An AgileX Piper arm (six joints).
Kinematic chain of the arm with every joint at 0, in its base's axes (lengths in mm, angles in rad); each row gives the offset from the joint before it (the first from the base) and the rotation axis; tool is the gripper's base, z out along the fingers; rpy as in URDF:
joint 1: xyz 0 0 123 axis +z
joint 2: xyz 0 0 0 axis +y
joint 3: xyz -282.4 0 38.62 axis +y
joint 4: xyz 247.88 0 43.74 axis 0.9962 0 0.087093
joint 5: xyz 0 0 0 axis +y
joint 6: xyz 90.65 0 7.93 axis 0.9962 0 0.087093
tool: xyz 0 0 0 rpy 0 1.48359 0
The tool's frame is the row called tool.
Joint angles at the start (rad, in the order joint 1, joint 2, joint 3, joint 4, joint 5, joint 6):
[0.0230, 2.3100, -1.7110, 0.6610, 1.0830, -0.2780]
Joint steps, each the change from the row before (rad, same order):
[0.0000, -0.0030, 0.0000, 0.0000, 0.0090, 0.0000]
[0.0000, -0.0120, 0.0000, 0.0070, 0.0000, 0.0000]
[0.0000, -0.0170, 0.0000, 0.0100, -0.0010, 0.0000]
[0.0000, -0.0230, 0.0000, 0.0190, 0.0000, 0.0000]
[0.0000, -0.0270, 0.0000, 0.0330, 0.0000, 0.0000]
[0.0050, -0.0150, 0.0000, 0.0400, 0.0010, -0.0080]
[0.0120, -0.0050, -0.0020, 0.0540, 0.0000, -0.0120]
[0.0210, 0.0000, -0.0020, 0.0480, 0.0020, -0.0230]
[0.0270, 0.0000, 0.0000, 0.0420, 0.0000, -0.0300]
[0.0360, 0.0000, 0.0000, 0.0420, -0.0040, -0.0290]
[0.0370, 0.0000, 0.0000, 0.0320, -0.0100, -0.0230]
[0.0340, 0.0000, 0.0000, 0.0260, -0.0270, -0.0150]
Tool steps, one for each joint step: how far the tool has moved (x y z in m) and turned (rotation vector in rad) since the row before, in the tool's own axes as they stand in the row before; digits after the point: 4 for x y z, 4 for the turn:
[0.0007, 0.0010, -0.0011, -0.0026, 0.0061, -0.0016]
[-0.0003, 0.0035, -0.0046, -0.0067, -0.0117, -0.0033]
[-0.0004, 0.0050, -0.0064, -0.0093, -0.0175, -0.0048]
[-0.0006, 0.0073, -0.0087, -0.0178, -0.0236, -0.0042]
[-0.0008, 0.0096, -0.0101, -0.0304, -0.0299, -0.0004]
[-0.0004, 0.0090, -0.0043, -0.0364, -0.0177, -0.0025]
[-0.0003, 0.0102, 0.0010, -0.0483, -0.0114, -0.0006]
[0.0012, 0.0112, 0.0056, -0.0444, 0.0017, -0.0174]
[0.0024, 0.0121, 0.0079, -0.0394, 0.0067, -0.0294]
[0.0032, 0.0146, 0.0110, -0.0396, 0.0091, -0.0336]
[0.0032, 0.0136, 0.0116, -0.0294, 0.0074, -0.0318]
[0.0017, 0.0114, 0.0109, -0.0173, -0.0083, -0.0237]

